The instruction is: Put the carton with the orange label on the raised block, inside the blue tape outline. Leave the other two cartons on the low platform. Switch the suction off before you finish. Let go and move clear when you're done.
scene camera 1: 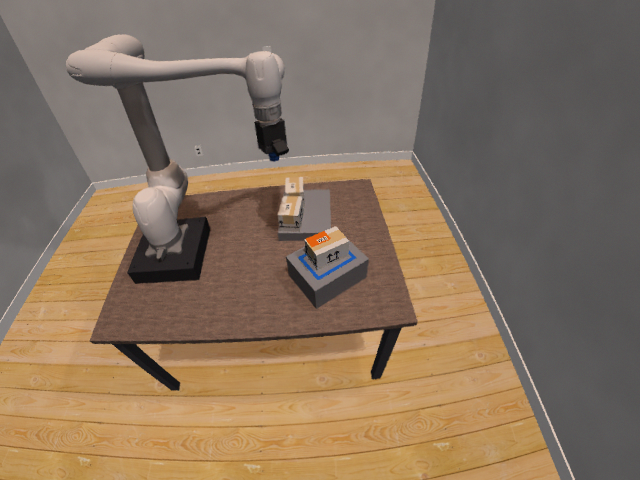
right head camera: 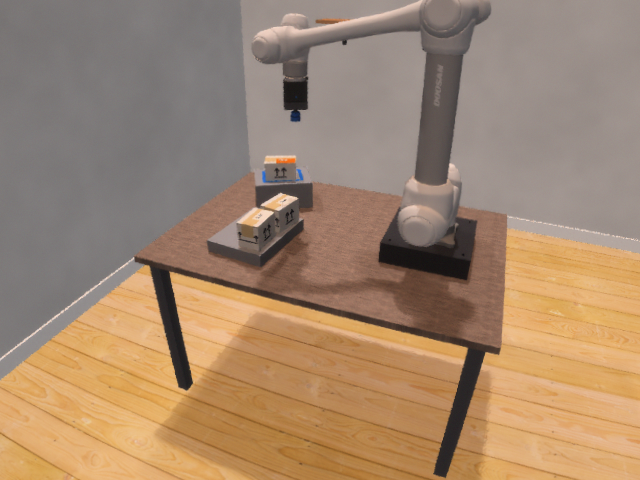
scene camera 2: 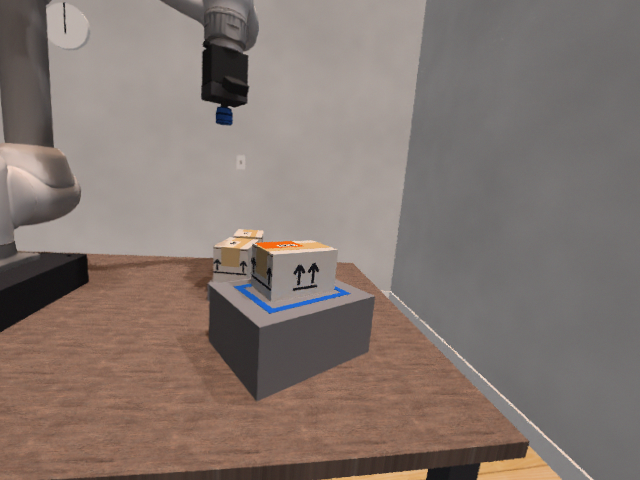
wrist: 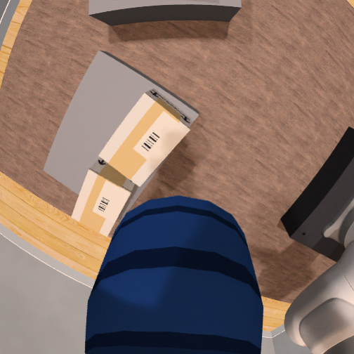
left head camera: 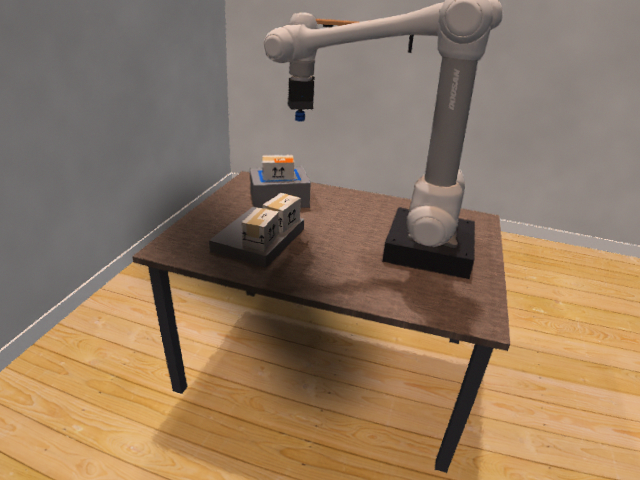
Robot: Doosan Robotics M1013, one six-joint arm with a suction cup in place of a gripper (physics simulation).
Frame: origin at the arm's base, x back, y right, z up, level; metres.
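Where they show: hand, tool point: [scene camera 1: 274, 158] [right head camera: 295, 120] [scene camera 2: 224, 123] [left head camera: 299, 120]; arm's base, link origin: [scene camera 1: 167, 241].
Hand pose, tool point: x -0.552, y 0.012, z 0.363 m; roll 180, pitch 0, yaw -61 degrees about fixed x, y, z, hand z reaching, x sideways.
Things, the pixels of their top centre, and the offset from my tool point. "pt": a spot on its surface instead. Level surfaces: height alone.
- orange-labelled carton, top centre: [scene camera 2: 295, 246] [scene camera 1: 326, 240] [left head camera: 278, 158] [right head camera: 280, 159] dx -0.160, dy +0.198, dz -0.241 m
- blue tape outline, surface spot: [scene camera 2: 309, 302] [scene camera 1: 335, 269] pt dx -0.182, dy +0.271, dz -0.324 m
- low platform, top centre: [left head camera: 258, 229] [right head camera: 256, 229] [scene camera 1: 305, 209] dx -0.101, dy -0.167, dz -0.397 m
- brown table, surface height: dz -0.445 m
The orange-labelled carton [left head camera: 278, 169] [right head camera: 280, 170] [scene camera 1: 330, 252] [scene camera 2: 303, 269] sits upright on the raised block [left head camera: 281, 194] [right head camera: 284, 195] [scene camera 1: 338, 286] [scene camera 2: 310, 346] [wrist: 170, 15], inside the blue tape outline [scene camera 1: 337, 267] [scene camera 2: 309, 302]. Two plain-labelled cartons stand end to end on the low platform [left head camera: 227, 238] [right head camera: 224, 238] [scene camera 1: 317, 211] [wrist: 95, 110]: one [left head camera: 292, 209] [right head camera: 289, 209] [scene camera 1: 290, 210] [scene camera 2: 232, 258] [wrist: 145, 140] nearer the block, one [left head camera: 261, 227] [right head camera: 255, 227] [scene camera 1: 294, 186] [wrist: 102, 202] farther. My suction cup [left head camera: 299, 118] [right head camera: 295, 118] [scene camera 1: 273, 157] [scene camera 2: 223, 118] [wrist: 175, 230] hangs high above the cartons, touching nothing; its face is bare.
The arm stands on a black base [left head camera: 429, 262] [right head camera: 423, 260] [scene camera 1: 168, 272] [scene camera 2: 43, 299] at the other side of the brown table [left head camera: 351, 258] [right head camera: 341, 258] [scene camera 1: 237, 304] [scene camera 2: 129, 387]. Grey walls stand beyond the table.
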